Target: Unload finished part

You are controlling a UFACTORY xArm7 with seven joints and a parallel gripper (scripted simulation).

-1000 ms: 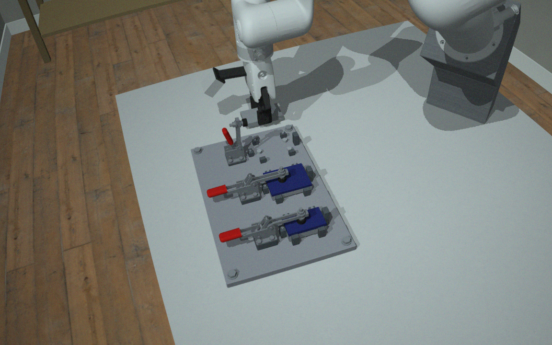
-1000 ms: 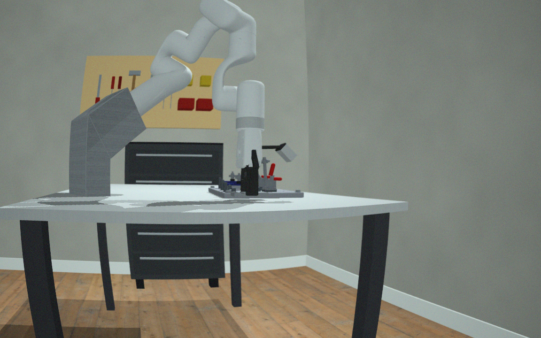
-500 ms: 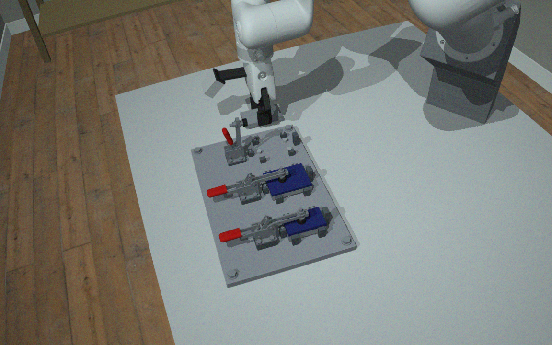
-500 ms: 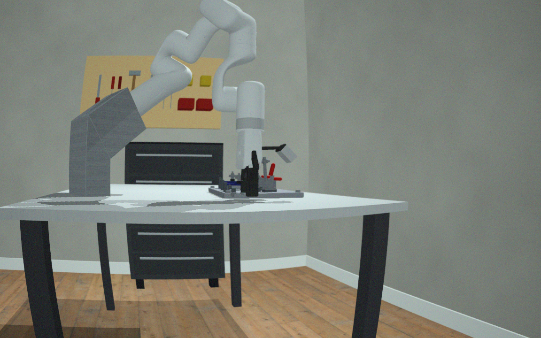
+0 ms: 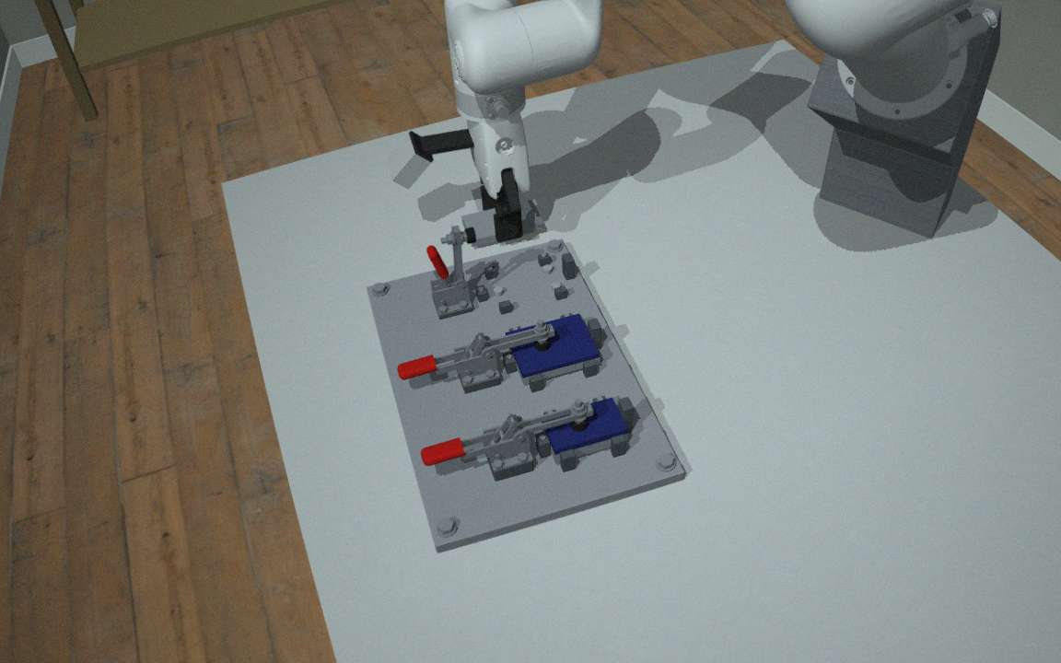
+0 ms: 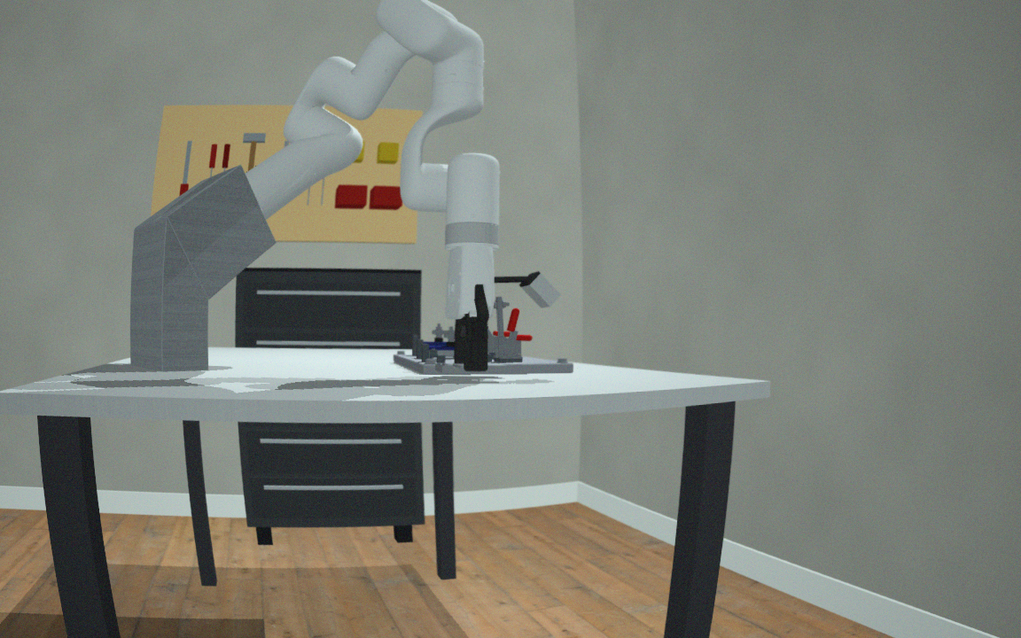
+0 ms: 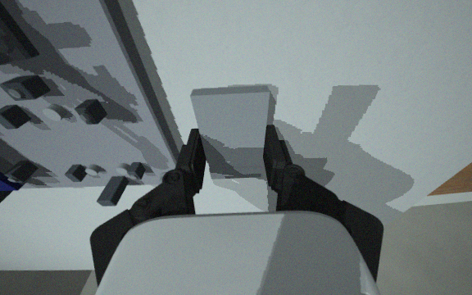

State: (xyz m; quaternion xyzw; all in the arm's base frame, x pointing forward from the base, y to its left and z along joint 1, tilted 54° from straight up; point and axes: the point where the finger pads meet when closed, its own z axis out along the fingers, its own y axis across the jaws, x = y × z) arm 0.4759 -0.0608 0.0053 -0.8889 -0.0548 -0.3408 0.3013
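The toggle clamp lies 4 cm ahead of my hand, 14 cm to the left of it and 3 cm above it. Also, from my hand: grey finished part: 1 cm behind, 1 cm below; then grey fixture plate: 3 cm behind, 24 cm to the left, 2 cm below.
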